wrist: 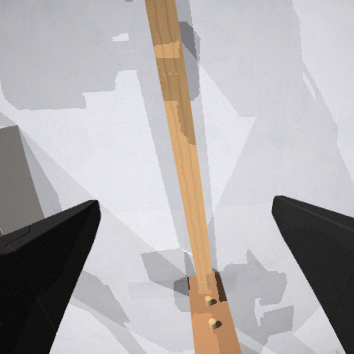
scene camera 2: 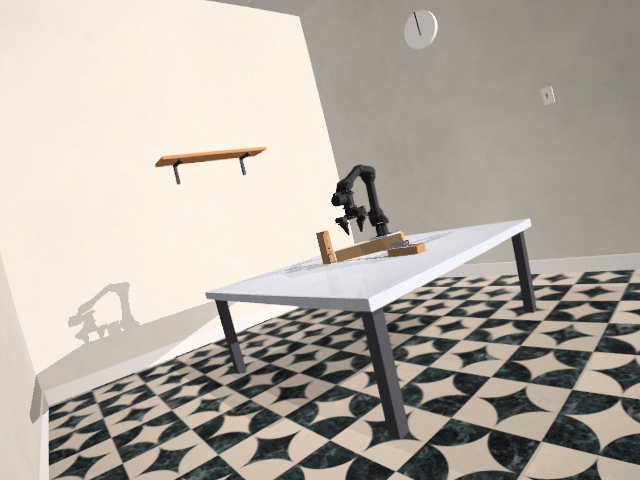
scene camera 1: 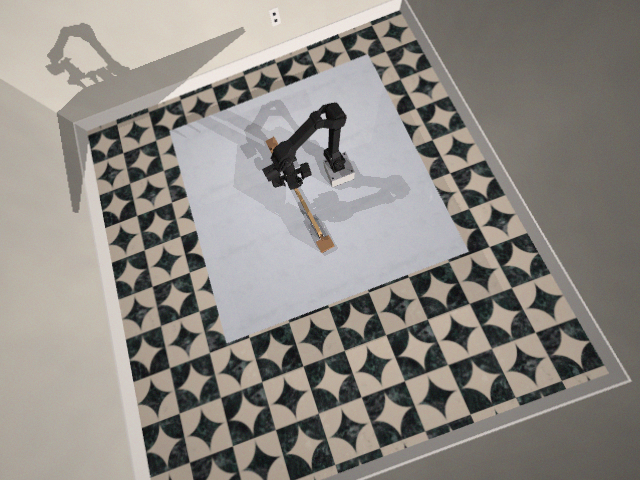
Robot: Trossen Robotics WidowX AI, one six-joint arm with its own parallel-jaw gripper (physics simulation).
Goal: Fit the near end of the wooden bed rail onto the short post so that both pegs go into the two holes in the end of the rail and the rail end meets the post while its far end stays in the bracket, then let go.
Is the gripper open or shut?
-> Open.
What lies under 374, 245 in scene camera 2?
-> A wooden bed rail.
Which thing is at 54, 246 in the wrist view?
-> The gripper.
